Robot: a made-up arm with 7 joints.
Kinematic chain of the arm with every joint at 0, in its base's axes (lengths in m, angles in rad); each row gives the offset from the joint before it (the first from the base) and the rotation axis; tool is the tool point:
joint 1: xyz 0 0 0.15 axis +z
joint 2: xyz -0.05 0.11 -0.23 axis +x
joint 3: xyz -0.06 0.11 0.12 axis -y
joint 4: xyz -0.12 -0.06 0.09 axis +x
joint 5: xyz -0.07 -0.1 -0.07 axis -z
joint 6: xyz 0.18 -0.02 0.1 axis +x
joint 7: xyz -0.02 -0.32 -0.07 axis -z
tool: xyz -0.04 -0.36 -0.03
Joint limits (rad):
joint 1: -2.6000..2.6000
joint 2: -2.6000..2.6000
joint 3: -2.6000..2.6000
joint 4: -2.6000..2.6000
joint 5: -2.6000..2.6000
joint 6: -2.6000..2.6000
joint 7: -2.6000..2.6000
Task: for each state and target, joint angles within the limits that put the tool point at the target. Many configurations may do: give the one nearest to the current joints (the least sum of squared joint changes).
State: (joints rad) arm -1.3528 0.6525 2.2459 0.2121 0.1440 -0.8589 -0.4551
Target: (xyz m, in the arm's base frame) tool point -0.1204 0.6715 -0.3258
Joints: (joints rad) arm -1.8519 0.5924 2.4422 0.2487 -0.2550 -0.9072 -0.8790
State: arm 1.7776 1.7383 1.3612 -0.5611 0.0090 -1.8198 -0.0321
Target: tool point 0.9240 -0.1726 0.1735
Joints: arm 2.4642 1.5956 0.9535 -0.7542 0.2285 -1.4276 -0.1575
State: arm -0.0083 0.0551 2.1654 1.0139 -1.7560 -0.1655 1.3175
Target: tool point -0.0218 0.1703 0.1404
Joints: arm 0.0046 -0.1494 2.0367 1.1491 -1.8673 -0.0111 1.8504
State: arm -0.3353 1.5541 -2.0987 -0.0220 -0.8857 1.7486 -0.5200
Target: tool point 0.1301 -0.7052 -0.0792
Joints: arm 0.1263 1.8595 -2.4221 -0.1207 -1.3071 2.1700 -0.3253
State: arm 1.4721 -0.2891 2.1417 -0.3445 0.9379 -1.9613 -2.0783
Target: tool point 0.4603 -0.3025 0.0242
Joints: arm 1.7887 -0.3805 2.1592 -0.0640 1.0812 -1.8801 -2.0965
